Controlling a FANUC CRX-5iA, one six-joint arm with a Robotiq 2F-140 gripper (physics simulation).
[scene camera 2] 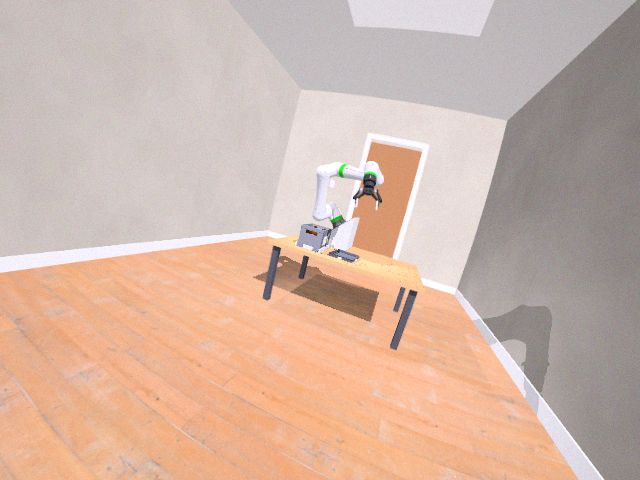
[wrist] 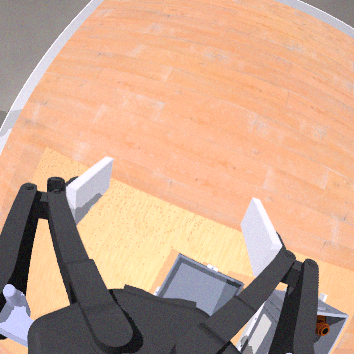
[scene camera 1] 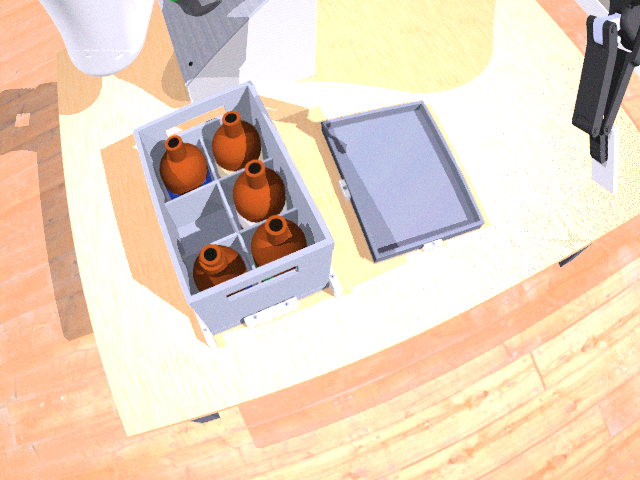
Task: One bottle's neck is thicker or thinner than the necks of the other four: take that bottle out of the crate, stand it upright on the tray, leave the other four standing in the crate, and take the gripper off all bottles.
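Places are measured from the arm's base along level axes (x ahead, y left, z up), in centimetres.
Where they show: gripper, between the fingertips: (scene camera 2: 366, 209) (wrist: 178, 192); arm's base, origin of its link: (scene camera 2: 340, 226).
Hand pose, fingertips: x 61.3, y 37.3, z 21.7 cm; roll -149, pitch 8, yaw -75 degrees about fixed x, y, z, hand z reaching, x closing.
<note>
Each offset is from my fingertips to the top centre of the thing. "spot": to the spot under its first point. Level surfaces: height alone.
The grey crate @[dy -41.0, dx -19.4, dz -23.1 cm] (scene camera 1: 263, 291) (scene camera 2: 312, 238) holds five upright brown bottles. In scene camera 1 they are the back left bottle @[dy -46.7, dx -27.6, dz -24.3 cm] (scene camera 1: 183, 169), back right bottle @[dy -38.0, dx -29.2, dz -24.3 cm] (scene camera 1: 236, 145), middle right bottle @[dy -36.3, dx -20.1, dz -24.3 cm] (scene camera 1: 258, 195), front right bottle @[dy -35.4, dx -11.7, dz -24.3 cm] (scene camera 1: 279, 243) and front left bottle @[dy -43.9, dx -10.0, dz -24.3 cm] (scene camera 1: 219, 268). The middle left compartment is empty. I cannot tell surely which neck differs. The grey tray @[spot: dy -12.6, dx -23.2, dz -40.1 cm] (scene camera 1: 403, 170) (scene camera 2: 343, 255) (wrist: 200, 287) lies right of the crate, with no bottle on it. My gripper (scene camera 2: 367, 205) (wrist: 178, 192) is open and empty, high above the table, right of the tray; part of it shows in scene camera 1.
A pale upright panel (scene camera 1: 281, 46) (scene camera 2: 346, 235) stands behind the crate, near the arm's base. Small white brackets sit at the crate's front @[spot: dy -38.4, dx -5.1, dz -37.6 cm] (scene camera 1: 271, 311) and along the tray's edges. The crate's walls and dividers surround the bottles. The table @[dz -40.6 cm] (scene camera 1: 413, 304) (scene camera 2: 387, 268) has its front edge beyond the crate and tray.
</note>
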